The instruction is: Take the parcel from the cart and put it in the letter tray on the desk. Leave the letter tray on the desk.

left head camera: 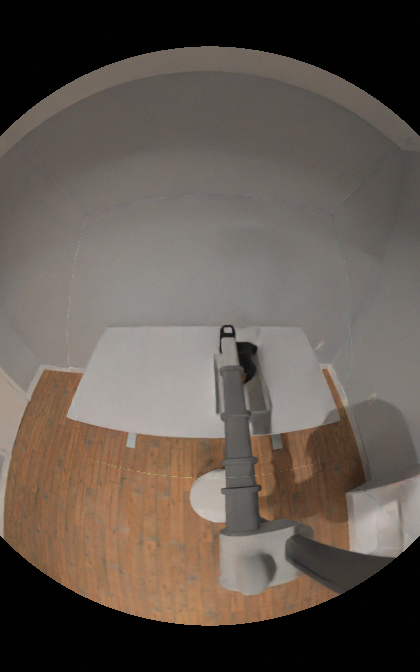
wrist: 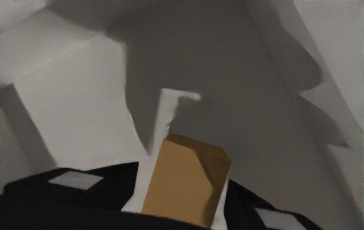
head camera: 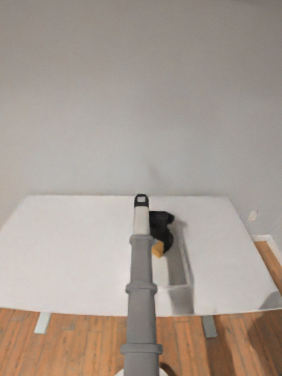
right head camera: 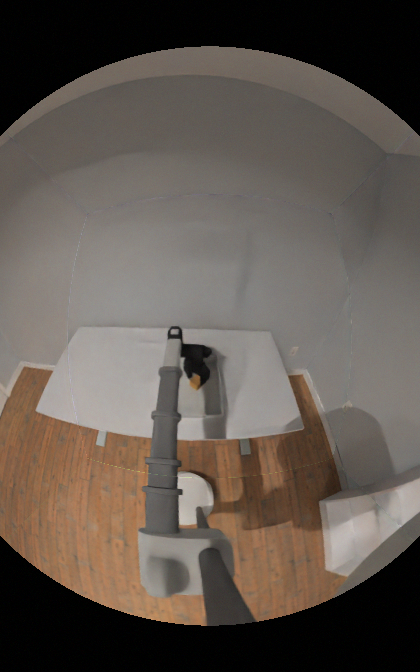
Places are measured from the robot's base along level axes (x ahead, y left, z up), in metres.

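Pixels of known places: gripper, fingertip midpoint: (wrist: 180, 186) (head camera: 158, 248).
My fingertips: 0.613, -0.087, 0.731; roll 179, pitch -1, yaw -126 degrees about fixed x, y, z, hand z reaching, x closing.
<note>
Ahead of a thing's pixels: the offset from my fingertips to its middle, as dx, dy, dz. Level surfaces: height alone.
The parcel @(+0.002, -0.006, -0.011) (head camera: 158, 249) (left head camera: 244, 378) (right head camera: 195, 382) (wrist: 185, 185) is a small orange-brown box. It is between the fingers and inside the outline of the letter tray. In the wrist view it leans a little, with light gaps between it and both fingers. My gripper (head camera: 161, 243) (right head camera: 195, 376) (wrist: 180, 186) is open and points down into the tray. The light grey letter tray @(-0.018, +0.004, -0.006) (head camera: 175, 287) (left head camera: 217, 390) (right head camera: 220, 395) (wrist: 65, 115) is on the white desk @(dz -0.038) (head camera: 70, 250) (left head camera: 150, 380) (right head camera: 100, 385). The parcel's underside is hidden.
The telescoping arm (head camera: 141, 300) (left head camera: 237, 435) (right head camera: 165, 435) reaches over the desk and covers part of the tray. A wall (head camera: 140, 100) stands behind the desk. White furniture (left head camera: 375, 520) (right head camera: 350, 530) stands at the lower right. A white round shape (left head camera: 207, 495) (right head camera: 195, 495) is below the arm.
</note>
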